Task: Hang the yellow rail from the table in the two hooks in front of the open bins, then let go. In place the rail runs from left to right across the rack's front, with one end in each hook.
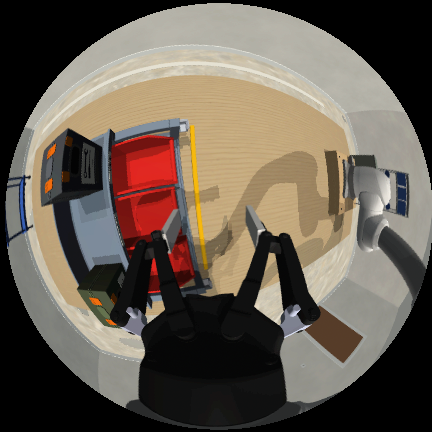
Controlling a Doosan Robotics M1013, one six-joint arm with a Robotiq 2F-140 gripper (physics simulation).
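Where they show: gripper, fingertip midpoint: (212, 215); arm's base at its link origin: (348, 180).
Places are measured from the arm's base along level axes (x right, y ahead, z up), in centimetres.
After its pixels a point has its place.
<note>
The yellow rail (198, 200) @[x -13.1, y 69.8, z -6.3 cm] runs along the front of the rack, a little apart from its front edge. It looks lower than the hooks and seems to lie on the table. Its far end is beside the upper hook (184, 125) @[x 3.4, y 74.1, z -1.8 cm], outside it; its near end stops short of the lower hook (206, 285) @[x -33.5, y 69.1, z -1.4 cm]. Neither end shows inside a hook. The red open bins (150, 162) @[x -4.0, y 81.3, z -6.4 cm] sit in the rack (95, 225) @[x -16.2, y 91.7, z 2.9 cm]. My gripper (212, 215) @[x -14.1, y 70.0, z 7.2 cm] is open and empty, above the rail, with one finger on the bin side and the other on the table side.
A black case (72, 167) @[x -6.6, y 89.5, z 12.3 cm] with orange latches and a green case (102, 292) @[x -23.9, y 87.7, z 12.4 cm] stand at the rack's back. The wooden table (250, 110) @[x 15.0, y 55.2, z -7.3 cm] extends right to a brown block (332, 182) @[x -3.2, y 13.2, z -4.4 cm]. Another robot arm (370, 187) @[x -3.1, y 8.1, z 15.8 cm] is at the right. Arm shadows cross the table.
</note>
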